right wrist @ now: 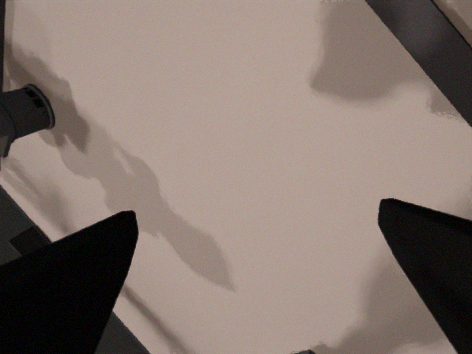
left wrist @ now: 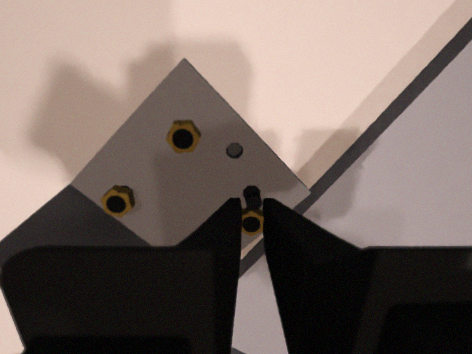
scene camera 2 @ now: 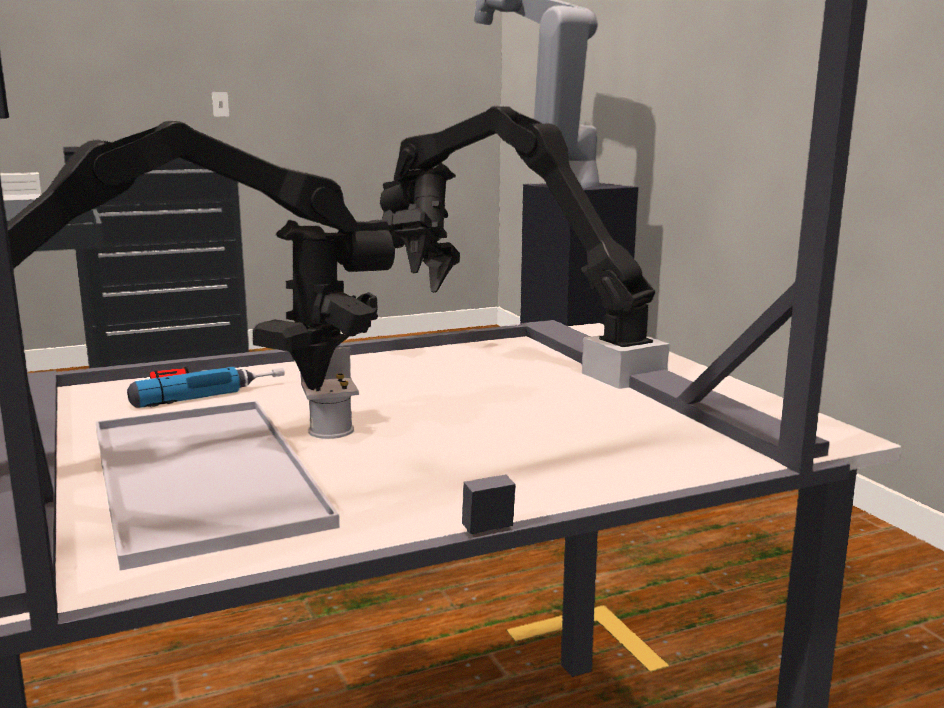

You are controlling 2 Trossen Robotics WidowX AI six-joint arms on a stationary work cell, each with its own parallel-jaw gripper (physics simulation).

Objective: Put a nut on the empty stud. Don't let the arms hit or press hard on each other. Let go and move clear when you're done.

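Frame: origin at the left arm's base, x back, y left, z down, level; metres.
Seen in the pictures: left gripper, fingertip midpoint: (left wrist: 251,209) (scene camera 2: 314,388); right gripper, fingertip midpoint: (right wrist: 257,216) (scene camera 2: 424,282); right arm's base, origin of the base link: (scene camera 2: 625,340).
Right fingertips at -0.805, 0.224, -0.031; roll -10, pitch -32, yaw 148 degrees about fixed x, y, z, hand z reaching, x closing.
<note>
Offsets run from my right fingertips to a thing's top centre, as dx, dy, dz. "*": to the spot under its first point.
My left gripper (scene camera 2: 316,385) (left wrist: 251,209) is shut on a brass nut @(+0.344, -0.260, +0.059) (left wrist: 251,223), low over the grey fixture plate (scene camera 2: 320,392) (left wrist: 145,125). In the left wrist view, a dark upright stud @(+0.340, -0.268, +0.059) (left wrist: 252,192) shows just above the held nut, by the fingertips. A small grey round peg or stud end @(* +0.326, -0.280, +0.069) (left wrist: 234,150) also shows on the plate. Two more brass nuts, one @(+0.307, -0.278, +0.057) (left wrist: 183,136) near the plate's middle and one @(+0.296, -0.245, +0.058) (left wrist: 117,201) near its edge, sit around dark centres. Whether the held nut touches the stud is unclear. My right gripper (scene camera 2: 425,278) (right wrist: 257,216) is open and empty, high above the table.
A grey tray @(+0.515, -0.304, +0.117) (scene camera 2: 228,537) lies at the left of the table. A blue power drill @(+0.401, -0.010, +0.092) (scene camera 2: 199,384) lies behind it. A black block @(+0.319, -0.626, +0.076) (scene camera 2: 488,506) stands at the front edge. The right gripper hangs behind and to the right of the left wrist in the scene view.
</note>
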